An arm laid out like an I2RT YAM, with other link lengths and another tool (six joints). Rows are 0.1 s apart.
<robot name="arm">
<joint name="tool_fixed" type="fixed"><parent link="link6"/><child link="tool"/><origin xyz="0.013 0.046 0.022" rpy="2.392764 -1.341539 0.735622"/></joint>
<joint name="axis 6" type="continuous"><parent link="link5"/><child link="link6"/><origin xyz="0.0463 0 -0.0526" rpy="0 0 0"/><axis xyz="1 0 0"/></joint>
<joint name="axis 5" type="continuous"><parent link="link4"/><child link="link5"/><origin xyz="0.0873 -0.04 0.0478" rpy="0 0 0"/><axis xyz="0 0 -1"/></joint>
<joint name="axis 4" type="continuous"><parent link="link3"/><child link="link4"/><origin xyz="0.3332 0.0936 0.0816" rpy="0 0 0"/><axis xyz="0 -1 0"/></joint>
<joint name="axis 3" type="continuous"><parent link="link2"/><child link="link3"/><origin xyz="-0.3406 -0.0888 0" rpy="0 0 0"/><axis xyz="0 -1 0"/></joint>
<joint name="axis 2" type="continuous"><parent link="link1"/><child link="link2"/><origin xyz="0.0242 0.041 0.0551" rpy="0 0 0"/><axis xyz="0 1 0"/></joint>
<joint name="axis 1" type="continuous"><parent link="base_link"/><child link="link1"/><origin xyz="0 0 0.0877" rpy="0 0 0"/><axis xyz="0 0 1"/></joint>
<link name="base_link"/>
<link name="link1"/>
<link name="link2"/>
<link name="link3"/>
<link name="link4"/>
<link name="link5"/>
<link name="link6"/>
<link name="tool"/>
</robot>
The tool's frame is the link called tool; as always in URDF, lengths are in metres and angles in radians. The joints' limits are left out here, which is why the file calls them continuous.
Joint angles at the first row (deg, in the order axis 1, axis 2, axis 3, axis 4, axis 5, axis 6):
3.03, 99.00, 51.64, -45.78, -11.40, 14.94
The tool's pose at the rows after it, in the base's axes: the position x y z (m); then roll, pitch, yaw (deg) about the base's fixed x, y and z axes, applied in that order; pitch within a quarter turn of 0, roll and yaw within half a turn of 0:
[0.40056, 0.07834, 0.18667, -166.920, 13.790, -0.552]
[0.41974, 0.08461, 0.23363, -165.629, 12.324, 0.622]
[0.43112, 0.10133, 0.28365, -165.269, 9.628, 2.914]
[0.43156, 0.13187, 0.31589, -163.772, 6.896, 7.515]
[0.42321, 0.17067, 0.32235, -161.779, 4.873, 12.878]
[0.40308, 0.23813, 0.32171, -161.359, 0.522, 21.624]
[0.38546, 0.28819, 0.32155, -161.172, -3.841, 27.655]
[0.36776, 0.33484, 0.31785, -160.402, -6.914, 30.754]
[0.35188, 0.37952, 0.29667, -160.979, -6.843, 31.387]
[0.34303, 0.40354, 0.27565, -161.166, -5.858, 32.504]
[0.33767, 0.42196, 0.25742, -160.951, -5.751, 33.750]
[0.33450, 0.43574, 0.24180, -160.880, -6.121, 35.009]
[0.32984, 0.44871, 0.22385, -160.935, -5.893, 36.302]
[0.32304, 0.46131, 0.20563, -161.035, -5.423, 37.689]
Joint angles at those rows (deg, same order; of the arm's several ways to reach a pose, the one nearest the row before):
3.03, 98.94, 58.30, -52.38, -13.10, 14.81
3.57, 98.59, 66.11, -59.09, -14.26, 14.42
5.63, 97.93, 73.73, -64.71, -14.48, 14.24
9.34, 97.69, 78.41, -67.00, -15.88, 13.61
14.20, 97.73, 79.00, -65.52, -17.82, 13.45
22.98, 98.17, 78.76, -60.45, -18.13, 13.56
29.43, 98.81, 78.74, -55.29, -18.11, 14.00
35.42, 99.96, 78.72, -50.06, -17.87, 17.02
41.06, 102.93, 78.72, -45.84, -15.66, 21.82
43.83, 105.65, 78.72, -43.70, -15.09, 23.46
45.69, 108.09, 78.72, -41.15, -15.11, 24.12
46.94, 110.19, 78.72, -38.68, -15.11, 24.10
48.20, 112.44, 78.72, -36.67, -15.11, 24.07
49.58, 114.65, 78.72, -34.94, -15.11, 24.08

